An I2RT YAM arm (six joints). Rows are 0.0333 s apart.
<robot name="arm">
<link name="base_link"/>
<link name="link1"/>
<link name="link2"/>
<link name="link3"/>
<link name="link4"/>
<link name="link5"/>
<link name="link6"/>
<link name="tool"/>
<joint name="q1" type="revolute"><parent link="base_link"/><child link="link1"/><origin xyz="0 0 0.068" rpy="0 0 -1.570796"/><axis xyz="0 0 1"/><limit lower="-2.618" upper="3.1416"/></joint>
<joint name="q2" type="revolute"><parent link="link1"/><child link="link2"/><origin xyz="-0.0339 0.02 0.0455" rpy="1.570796 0 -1.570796"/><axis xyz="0 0 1"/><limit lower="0" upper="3.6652"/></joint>
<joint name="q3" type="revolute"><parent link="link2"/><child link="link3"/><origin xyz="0.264 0 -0.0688" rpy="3.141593 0 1.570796"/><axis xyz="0 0 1"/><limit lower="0" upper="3.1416"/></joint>
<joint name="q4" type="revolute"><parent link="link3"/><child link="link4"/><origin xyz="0.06 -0.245 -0.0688"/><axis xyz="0 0 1"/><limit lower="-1.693" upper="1.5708"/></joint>
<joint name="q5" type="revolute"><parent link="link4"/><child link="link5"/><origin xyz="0.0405 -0.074 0.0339" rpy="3.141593 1.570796 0"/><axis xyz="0 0 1"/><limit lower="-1.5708" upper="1.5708"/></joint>
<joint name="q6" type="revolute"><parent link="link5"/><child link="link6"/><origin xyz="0 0.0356 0.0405" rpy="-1.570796 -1.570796 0"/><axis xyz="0 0 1"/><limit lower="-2.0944" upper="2.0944"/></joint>
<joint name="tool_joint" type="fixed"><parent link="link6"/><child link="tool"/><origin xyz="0 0 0"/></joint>
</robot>
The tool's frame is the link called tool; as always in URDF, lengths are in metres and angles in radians.
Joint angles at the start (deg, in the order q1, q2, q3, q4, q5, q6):
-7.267 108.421 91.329 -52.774 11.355 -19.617
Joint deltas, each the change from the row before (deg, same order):
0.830 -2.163 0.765 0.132 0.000 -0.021
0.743 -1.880 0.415 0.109 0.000 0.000
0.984 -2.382 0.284 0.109 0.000 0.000
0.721 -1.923 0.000 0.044 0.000 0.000
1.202 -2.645 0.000 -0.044 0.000 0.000
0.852 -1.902 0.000 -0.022 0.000 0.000
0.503 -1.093 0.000 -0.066 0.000 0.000
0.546 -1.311 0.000 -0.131 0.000 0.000
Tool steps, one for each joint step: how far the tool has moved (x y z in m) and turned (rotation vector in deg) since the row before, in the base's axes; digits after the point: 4 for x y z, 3 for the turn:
-0.0029 0.0060 0.0180 -0.372 -3.033 0.849
-0.0037 0.0054 0.0143 -0.254 -2.391 0.743
-0.0059 0.0071 0.0166 -0.252 -2.764 0.984
-0.0058 0.0052 0.0120 -0.149 -1.961 0.721
-0.0088 0.0082 0.0160 -0.154 -2.597 1.202
-0.0069 0.0056 0.0112 -0.077 -1.878 0.852
-0.0042 0.0032 0.0063 -0.030 -1.027 0.503
-0.0054 0.0034 0.0074 -0.024 -1.180 0.546

